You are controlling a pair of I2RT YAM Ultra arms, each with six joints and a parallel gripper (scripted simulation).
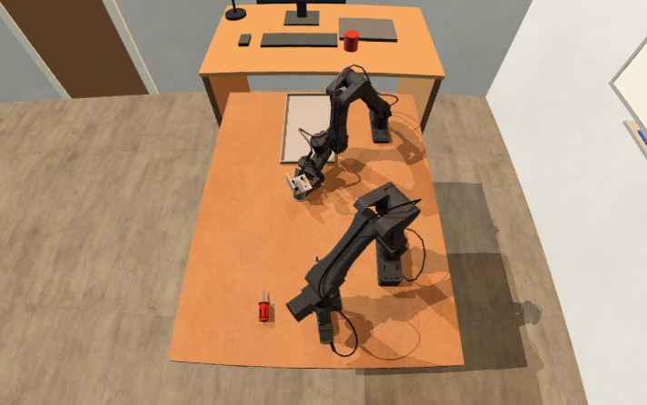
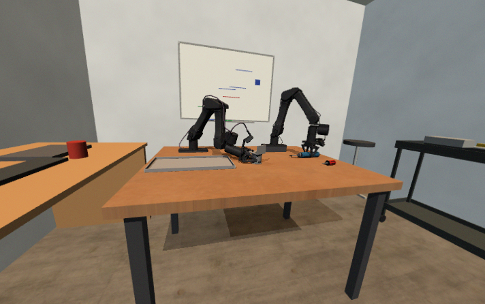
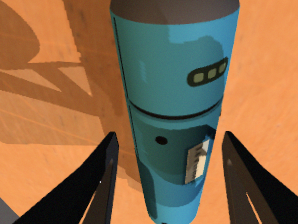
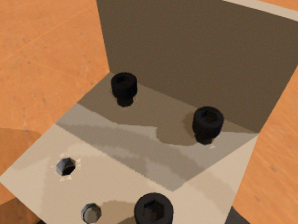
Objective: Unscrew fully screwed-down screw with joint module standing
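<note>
Now: right hand 5 cm below the l-shaped bracket. Also, from my right hand: small red screwdriver (8 cm ahead, 43 cm to the left, 1 cm below); grey bit (8 cm behind, 29 cm to the left); grey tray (36 cm to the right, 2 cm below).
</note>
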